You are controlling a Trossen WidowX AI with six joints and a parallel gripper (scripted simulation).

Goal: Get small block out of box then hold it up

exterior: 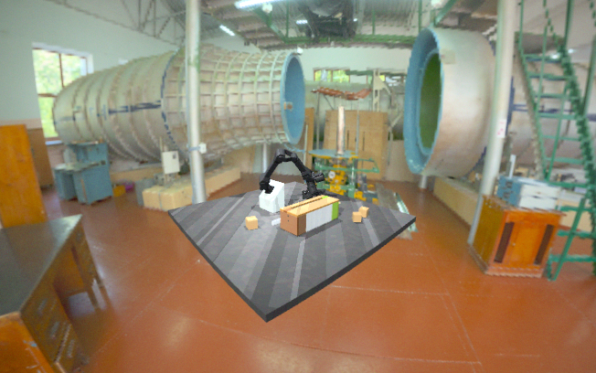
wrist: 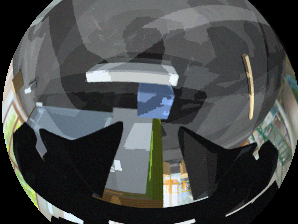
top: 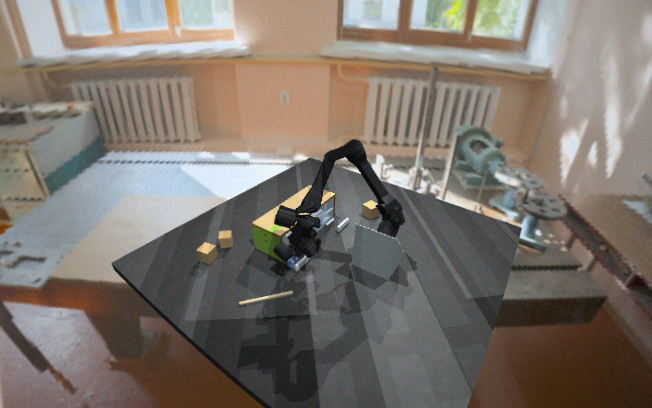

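Right now the small blue block is 3 cm below my gripper tip and 2 cm behind it. Round my gripper tip: thin stick: 19 cm to the left, 4 cm below, 4 cm behind; then box: 18 cm to the right, 5 cm ahead, 2 cm above.
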